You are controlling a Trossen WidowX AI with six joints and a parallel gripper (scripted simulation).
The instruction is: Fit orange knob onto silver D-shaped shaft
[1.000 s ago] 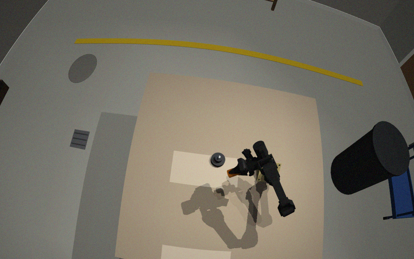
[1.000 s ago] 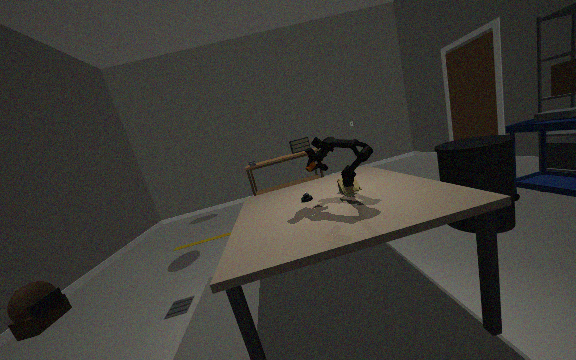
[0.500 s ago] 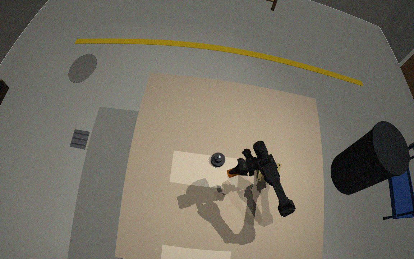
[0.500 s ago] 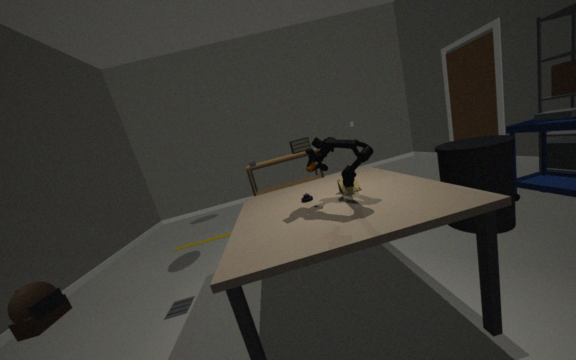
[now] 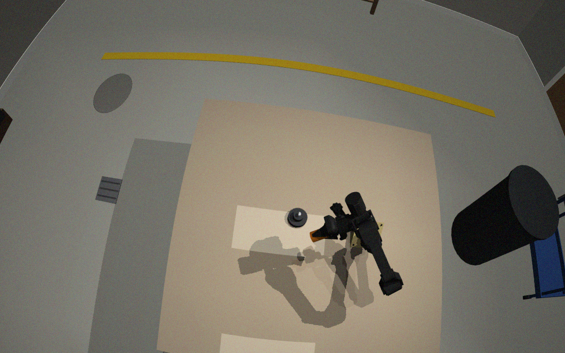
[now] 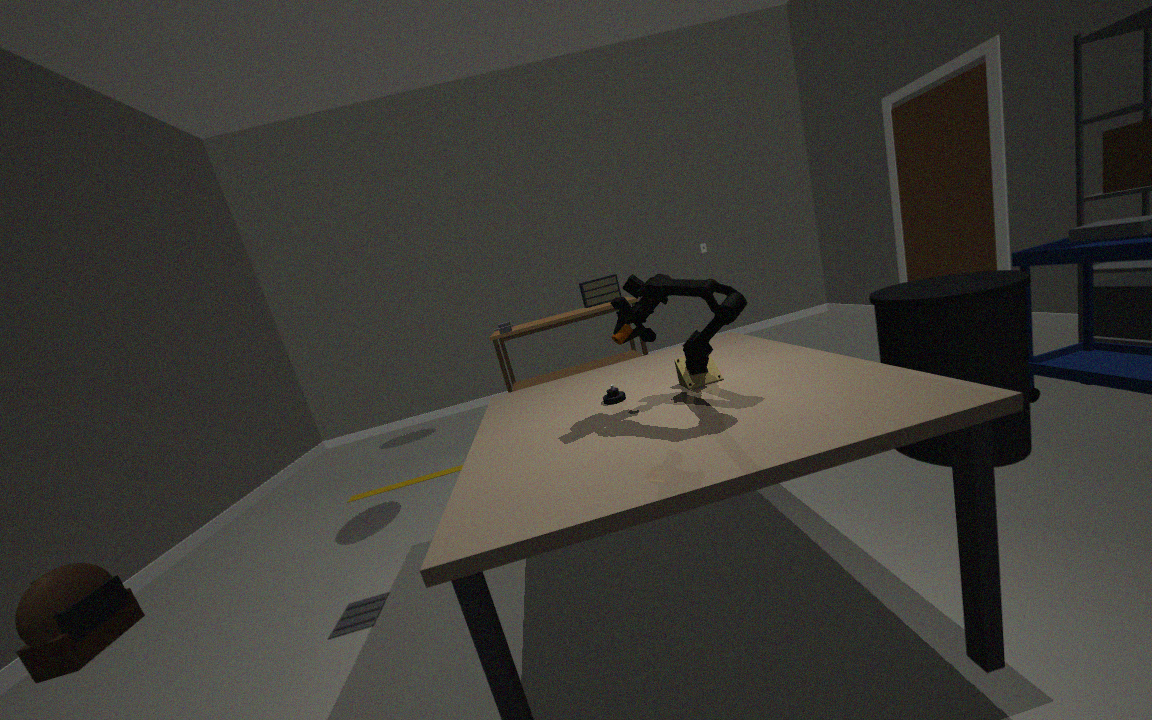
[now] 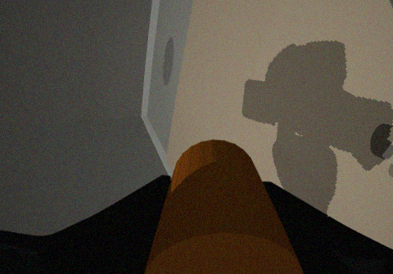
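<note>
My gripper tip is now 3 cm past the orange knob, 2 cm below it and 1 cm to the left of it. From my gripper tip the other things lie so: round pedestal: 22 cm below, 15 cm to the right, 5 cm ahead.
</note>
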